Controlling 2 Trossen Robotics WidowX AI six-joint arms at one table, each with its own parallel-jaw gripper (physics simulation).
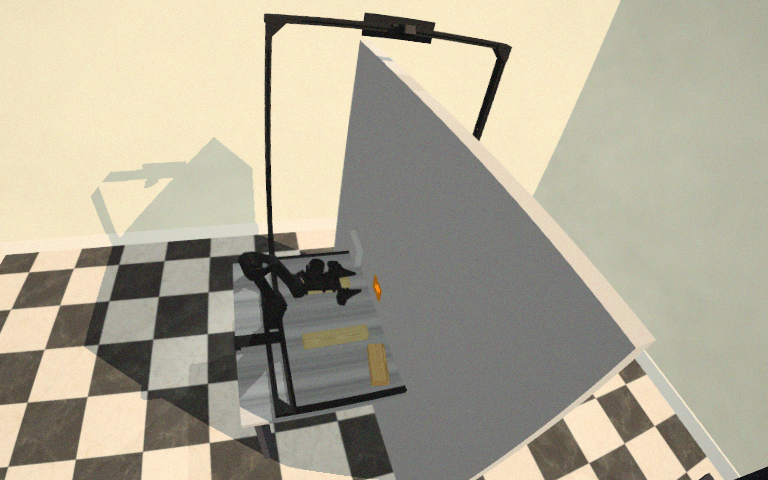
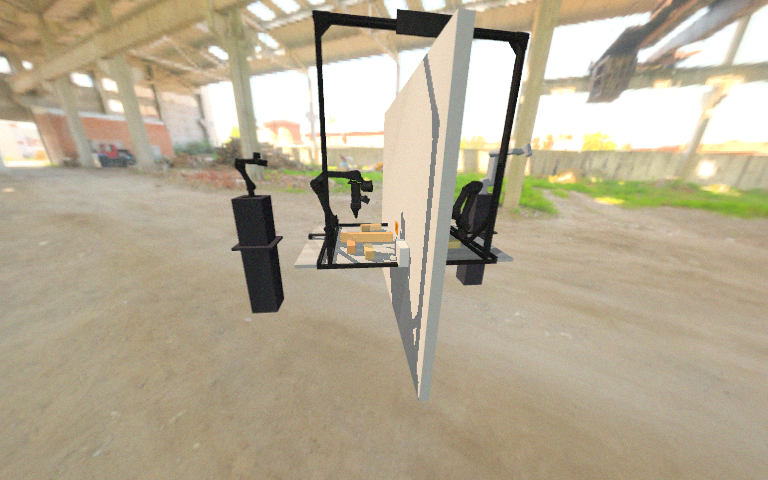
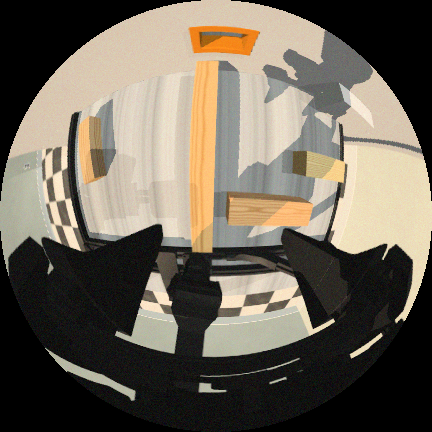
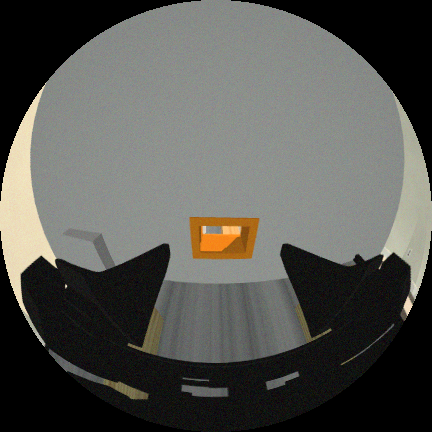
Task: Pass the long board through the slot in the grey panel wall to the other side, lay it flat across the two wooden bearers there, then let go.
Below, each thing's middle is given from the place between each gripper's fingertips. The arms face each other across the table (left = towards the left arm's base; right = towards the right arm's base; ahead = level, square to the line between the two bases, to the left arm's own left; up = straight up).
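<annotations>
The orange-framed slot (image 4: 212,246) is 110 mm to the left of my right hand and 50 mm below it.
Counting from my left hand, the orange-framed slot is 290 mm to the right of it and 70 mm below it. Going by its middle, the orange-framed slot is nearer to my right hand than to my left hand.
</annotations>
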